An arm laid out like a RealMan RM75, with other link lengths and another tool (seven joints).
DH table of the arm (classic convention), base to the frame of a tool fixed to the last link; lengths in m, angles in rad. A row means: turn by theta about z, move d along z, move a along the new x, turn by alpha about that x. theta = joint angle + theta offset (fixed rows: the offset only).
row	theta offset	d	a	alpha
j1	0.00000	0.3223	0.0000	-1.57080
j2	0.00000	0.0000	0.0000	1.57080
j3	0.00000	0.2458	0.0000	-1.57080
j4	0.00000	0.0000	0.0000	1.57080
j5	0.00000	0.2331	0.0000	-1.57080
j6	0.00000	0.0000	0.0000	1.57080
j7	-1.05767	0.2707	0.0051	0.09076
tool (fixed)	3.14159	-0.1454	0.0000	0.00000
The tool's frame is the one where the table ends.
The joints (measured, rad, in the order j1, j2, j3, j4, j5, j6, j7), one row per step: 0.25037, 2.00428, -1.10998, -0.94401, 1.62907, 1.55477, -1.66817; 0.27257, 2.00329, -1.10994, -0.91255, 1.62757, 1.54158, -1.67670; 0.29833, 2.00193, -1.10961, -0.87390, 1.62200, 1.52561, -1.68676; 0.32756, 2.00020, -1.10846, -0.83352, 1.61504, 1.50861, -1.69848; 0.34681, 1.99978, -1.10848, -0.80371, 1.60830, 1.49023, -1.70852; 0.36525, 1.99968, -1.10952, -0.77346, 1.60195, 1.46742, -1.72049; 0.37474, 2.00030, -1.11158, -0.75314, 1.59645, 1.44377, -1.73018; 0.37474, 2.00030, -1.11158, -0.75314, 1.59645, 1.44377, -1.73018; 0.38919, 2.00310, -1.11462, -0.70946, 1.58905, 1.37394, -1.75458; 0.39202, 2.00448, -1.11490, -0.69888, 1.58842, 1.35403, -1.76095; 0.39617, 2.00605, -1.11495, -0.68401, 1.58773, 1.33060, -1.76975; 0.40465, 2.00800, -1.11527, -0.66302, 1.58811, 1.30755, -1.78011; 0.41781, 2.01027, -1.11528, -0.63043, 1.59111, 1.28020, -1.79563; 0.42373, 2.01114, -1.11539, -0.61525, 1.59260, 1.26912, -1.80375
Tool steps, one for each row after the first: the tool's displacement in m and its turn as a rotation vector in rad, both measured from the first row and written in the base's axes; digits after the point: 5 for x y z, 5 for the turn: -0.00018, 0.00475, -0.00390, -0.00185, 0.00055, -0.00510; 0.00032, 0.00982, -0.00889, -0.00641, -0.00252, -0.01332; 0.00023, 0.01560, -0.01398, -0.01056, -0.00812, -0.01900; 0.00112, 0.01952, -0.01830, -0.01105, -0.01632, -0.02751; 0.00245, 0.02343, -0.02296, -0.00893, -0.02716, -0.03771; 0.00477, 0.02581, -0.02662, -0.00333, -0.03977, -0.05047; 0.00477, 0.02581, -0.02662, -0.00333, -0.03977, -0.05047; 0.01272, 0.03095, -0.03427, 0.02453, -0.07267, -0.09273; 0.01494, 0.03221, -0.03619, 0.03375, -0.08087, -0.10526; 0.01777, 0.03357, -0.03873, 0.04387, -0.09077, -0.12019; 0.02001, 0.03525, -0.04233, 0.05095, -0.09909, -0.13413; 0.02279, 0.03709, -0.04757, 0.05745, -0.10725, -0.15159; 0.02405, 0.03768, -0.04998, 0.05961, -0.11112, -0.15818
